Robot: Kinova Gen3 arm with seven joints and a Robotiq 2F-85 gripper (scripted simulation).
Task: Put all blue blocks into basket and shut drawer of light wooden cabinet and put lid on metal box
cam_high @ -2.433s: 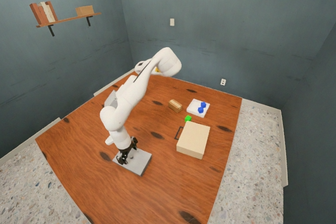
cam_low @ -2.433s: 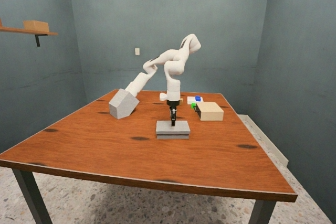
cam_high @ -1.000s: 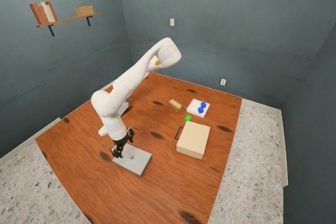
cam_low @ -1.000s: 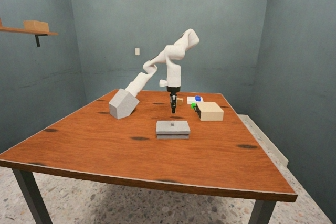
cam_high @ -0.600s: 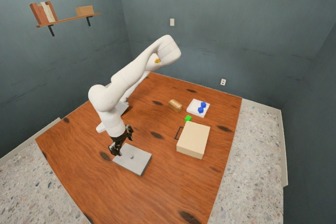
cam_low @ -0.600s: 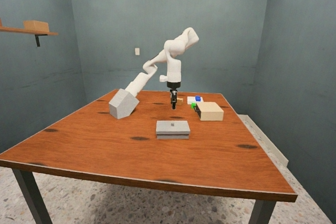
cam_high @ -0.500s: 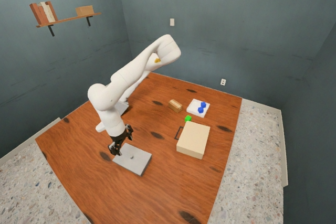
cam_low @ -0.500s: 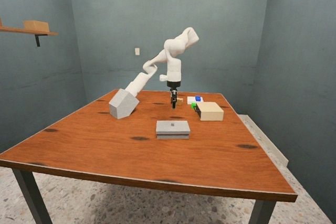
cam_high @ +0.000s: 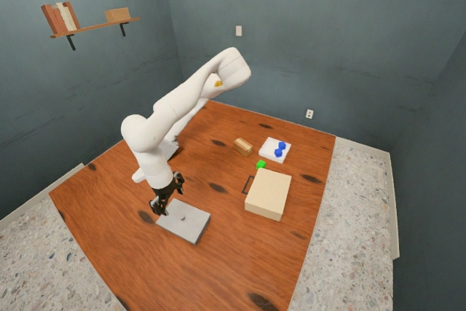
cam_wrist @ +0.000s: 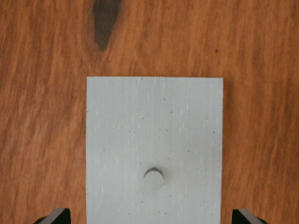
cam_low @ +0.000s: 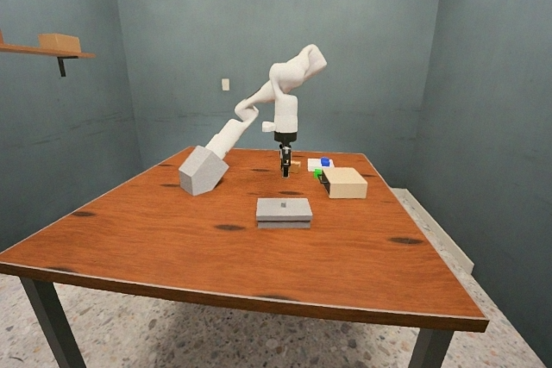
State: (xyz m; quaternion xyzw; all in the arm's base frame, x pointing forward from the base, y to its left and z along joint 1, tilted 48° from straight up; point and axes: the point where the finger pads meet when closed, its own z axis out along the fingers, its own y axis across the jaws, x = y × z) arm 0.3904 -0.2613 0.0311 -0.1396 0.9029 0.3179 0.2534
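The small box lies 17 cm behind my hand, 49 cm to the left of it and 15 cm below it. The rest, counted from my hand: light wooden cabinet 13 cm ahead, 36 cm to the left, 15 cm below; metal lid 14 cm below; grey metal box 16 cm below.
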